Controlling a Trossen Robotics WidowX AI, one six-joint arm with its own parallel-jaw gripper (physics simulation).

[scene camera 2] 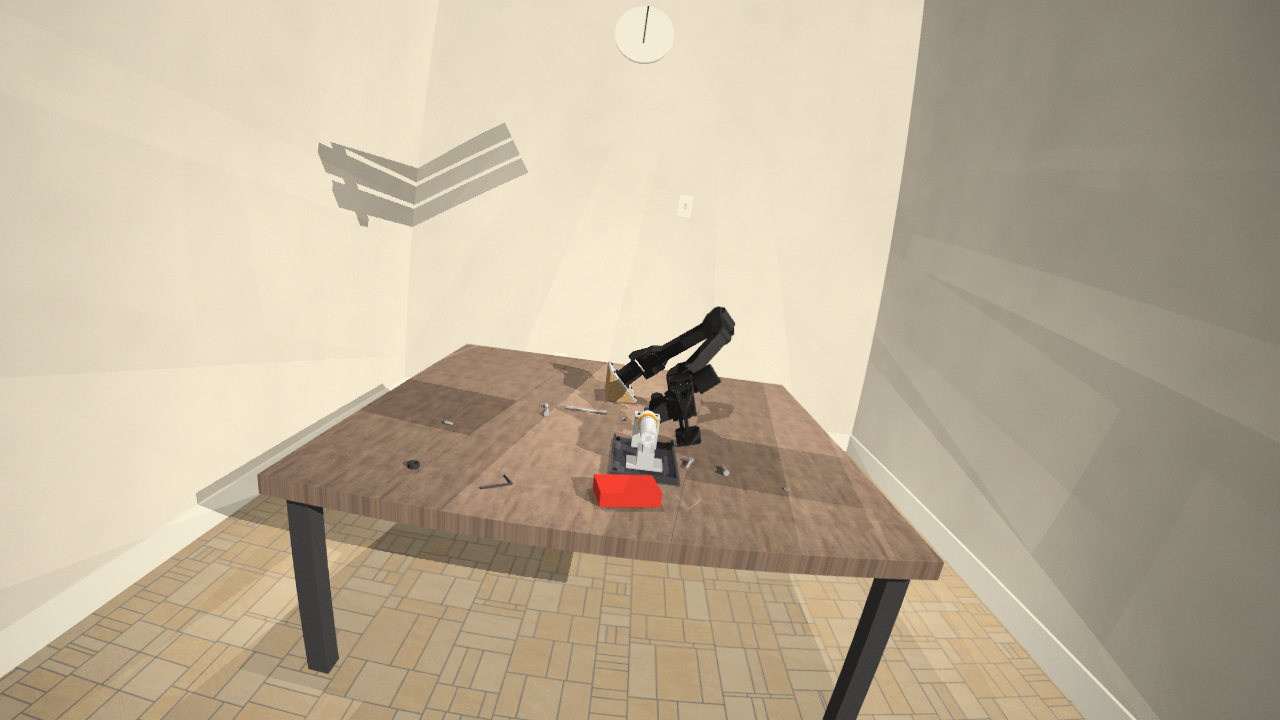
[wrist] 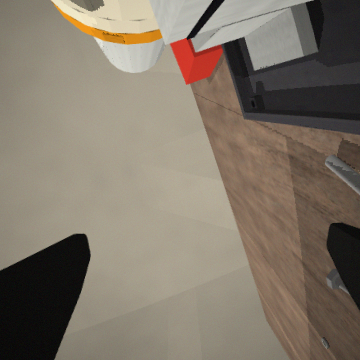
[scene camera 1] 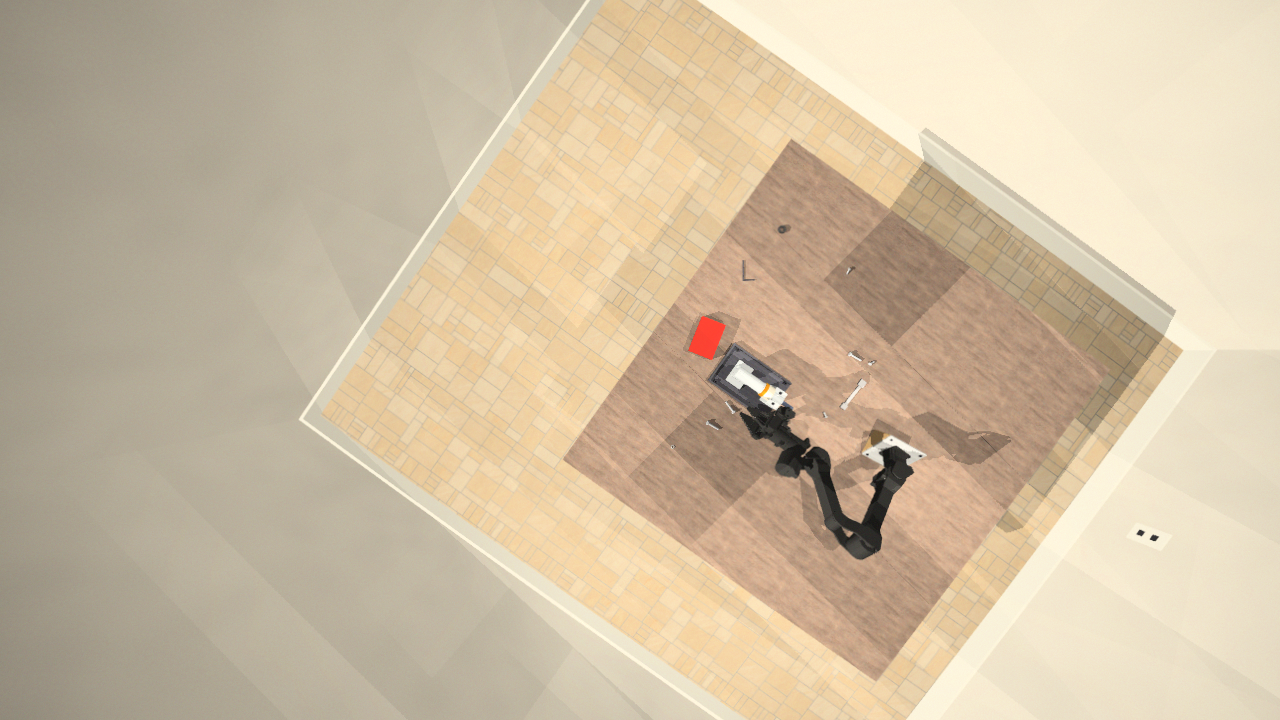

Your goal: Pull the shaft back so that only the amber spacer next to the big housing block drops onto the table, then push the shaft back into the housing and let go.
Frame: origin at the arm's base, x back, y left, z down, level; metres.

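Seen in the pictures: gripper, fingertip midpoint: [scene camera 2: 686,427] [wrist: 208,240] [scene camera 1: 743,410]; arm's base, origin of the base link: [scene camera 2: 621,379] [scene camera 1: 894,454].
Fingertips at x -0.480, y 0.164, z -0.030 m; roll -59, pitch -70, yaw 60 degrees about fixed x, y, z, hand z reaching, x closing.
Note:
Offsets run from my fingertips to a thing's top centre. Level surfaces: height alone.
The white block with bolt holes [scene camera 1: 775,399] [scene camera 2: 636,433] stands beside the amber spacer {dx +0.015, dy -0.089, dz -0.017 m} [scene camera 1: 764,391] [scene camera 2: 648,416] [wrist: 125,38], a thin ring around the white assembly. The white shaft [scene camera 1: 750,382] [scene camera 2: 648,428] runs from the ring toward the red block's side, over a dark tray [scene camera 1: 765,364] [scene camera 2: 619,458] [wrist: 300,122]. In the wrist view the ring lies at top left, with a white rounded part below it; whether there is a gap at the ring is too small to tell. My gripper [scene camera 1: 766,418] [scene camera 2: 673,425] [wrist: 208,240] is open and empty, close beside the block end of the assembly.
A red block {dx -0.216, dy -0.124, dz +0.055 m} [scene camera 1: 706,337] [scene camera 2: 628,491] [wrist: 195,62] lies at the tray's far end, near the table edge. Bolts {dx -0.031, dy +0.099, dz +0.069 m} [scene camera 1: 713,424] [scene camera 2: 723,470] lie beside the tray. A wrench {dx +0.285, dy -0.252, dz +0.078 m} [scene camera 1: 853,394] [scene camera 2: 586,410] and a hex key {dx -0.232, dy -0.385, dz +0.081 m} [scene camera 1: 745,271] [scene camera 2: 496,483] also lie on the table {dz +0.086 m} [scene camera 1: 805,188] [scene camera 2: 546,447].

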